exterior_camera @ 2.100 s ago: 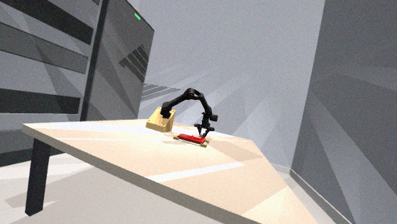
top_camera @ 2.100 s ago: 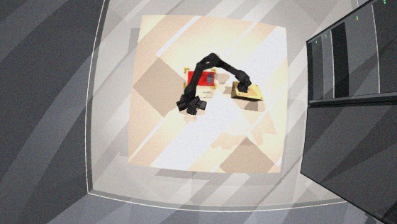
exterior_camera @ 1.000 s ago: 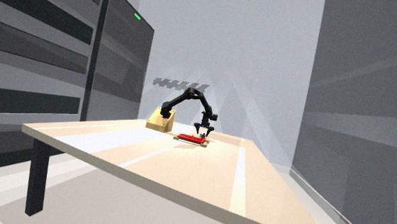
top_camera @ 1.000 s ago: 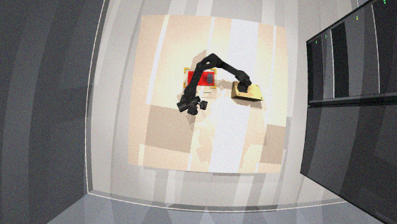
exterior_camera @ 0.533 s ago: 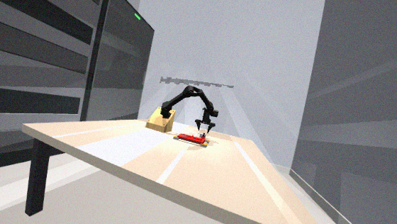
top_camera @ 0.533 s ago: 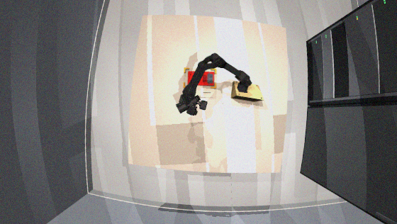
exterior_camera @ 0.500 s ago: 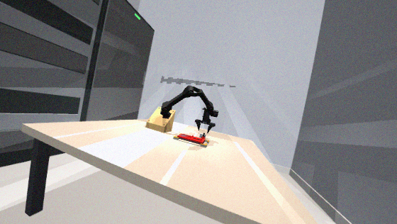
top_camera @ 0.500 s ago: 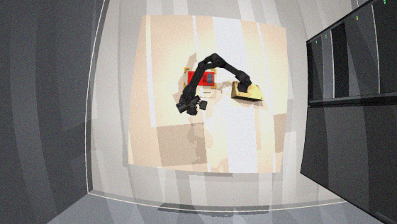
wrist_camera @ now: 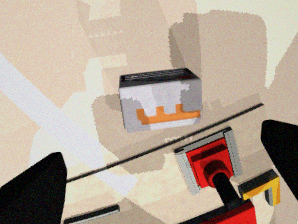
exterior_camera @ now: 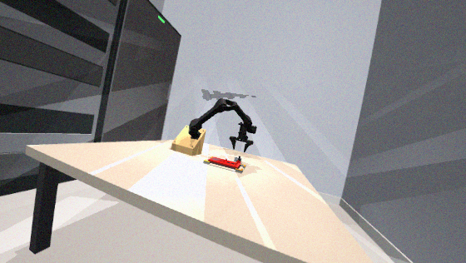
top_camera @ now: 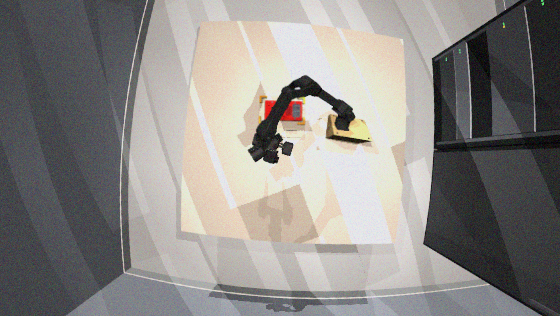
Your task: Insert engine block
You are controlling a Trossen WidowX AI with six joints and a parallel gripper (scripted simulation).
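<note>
Now: the engine block 7 cm below my gripper tip and 1 cm to the right of it.
</note>
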